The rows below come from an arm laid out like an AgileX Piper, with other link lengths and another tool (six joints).
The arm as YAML. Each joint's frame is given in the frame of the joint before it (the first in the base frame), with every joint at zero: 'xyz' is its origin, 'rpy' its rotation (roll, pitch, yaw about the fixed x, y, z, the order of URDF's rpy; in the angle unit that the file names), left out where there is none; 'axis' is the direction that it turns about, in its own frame. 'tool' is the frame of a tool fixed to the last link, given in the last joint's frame.
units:
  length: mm
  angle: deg
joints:
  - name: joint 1
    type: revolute
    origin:
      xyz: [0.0, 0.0, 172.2]
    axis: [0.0, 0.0, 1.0]
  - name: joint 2
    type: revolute
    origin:
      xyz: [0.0, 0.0, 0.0]
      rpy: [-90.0, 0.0, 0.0]
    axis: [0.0, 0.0, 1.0]
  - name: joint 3
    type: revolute
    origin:
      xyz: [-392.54, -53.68, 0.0]
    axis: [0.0, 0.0, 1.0]
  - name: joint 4
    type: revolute
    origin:
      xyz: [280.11, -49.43, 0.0]
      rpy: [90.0, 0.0, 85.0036]
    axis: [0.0, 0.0, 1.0]
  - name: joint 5
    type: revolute
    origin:
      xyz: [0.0, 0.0, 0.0]
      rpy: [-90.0, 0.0, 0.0]
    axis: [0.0, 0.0, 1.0]
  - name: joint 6
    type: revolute
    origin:
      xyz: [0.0, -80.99, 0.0]
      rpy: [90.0, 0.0, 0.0]
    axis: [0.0, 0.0, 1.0]
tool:
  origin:
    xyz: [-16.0, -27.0, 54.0]
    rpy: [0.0, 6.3, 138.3]
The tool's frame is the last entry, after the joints.
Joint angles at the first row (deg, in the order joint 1, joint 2, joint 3, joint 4, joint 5, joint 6):
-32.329, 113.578, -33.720, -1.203, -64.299, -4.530
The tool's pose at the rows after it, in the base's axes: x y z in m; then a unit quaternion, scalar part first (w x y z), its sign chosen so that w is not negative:
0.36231 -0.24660 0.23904 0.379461 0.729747 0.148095 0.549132
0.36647 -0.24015 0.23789 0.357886 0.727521 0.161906 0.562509
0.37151 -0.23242 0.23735 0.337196 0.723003 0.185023 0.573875
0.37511 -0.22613 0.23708 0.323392 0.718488 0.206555 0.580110
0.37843 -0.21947 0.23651 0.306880 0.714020 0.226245 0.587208
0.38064 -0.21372 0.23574 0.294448 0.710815 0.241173 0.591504
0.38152 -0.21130 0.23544 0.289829 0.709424 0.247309 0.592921
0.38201 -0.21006 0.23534 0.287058 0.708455 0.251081 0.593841
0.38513 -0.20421 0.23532 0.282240 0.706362 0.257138 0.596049
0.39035 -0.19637 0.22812 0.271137 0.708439 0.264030 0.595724
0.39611 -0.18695 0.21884 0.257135 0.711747 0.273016 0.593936
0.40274 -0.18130 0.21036 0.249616 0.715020 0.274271 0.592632
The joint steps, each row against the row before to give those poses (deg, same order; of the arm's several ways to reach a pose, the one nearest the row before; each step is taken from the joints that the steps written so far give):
0.001, -0.657, 0.641, -3.750, -0.001, 0.752
-0.001, -0.001, 0.103, -3.640, 0.002, 2.052
0.001, 0.001, 0.001, -4.201, -0.002, 1.303
-0.001, 0.000, -0.001, -3.221, 0.001, 0.423
0.000, -0.001, 0.001, -3.369, 0.000, 0.841
0.113, 0.000, 0.082, -2.362, 0.000, 0.509
0.075, 0.001, 0.036, -0.879, -0.001, 0.130
0.002, -0.001, 0.000, -0.591, 0.002, 0.096
0.835, 0.001, 0.000, -0.121, -0.002, 0.000
1.232, 0.988, 0.001, 0.000, -0.134, 0.000
1.412, 1.215, -0.001, -0.121, 0.001, 0.000
1.305, 1.390, -0.467, 0.862, -0.128, 0.001

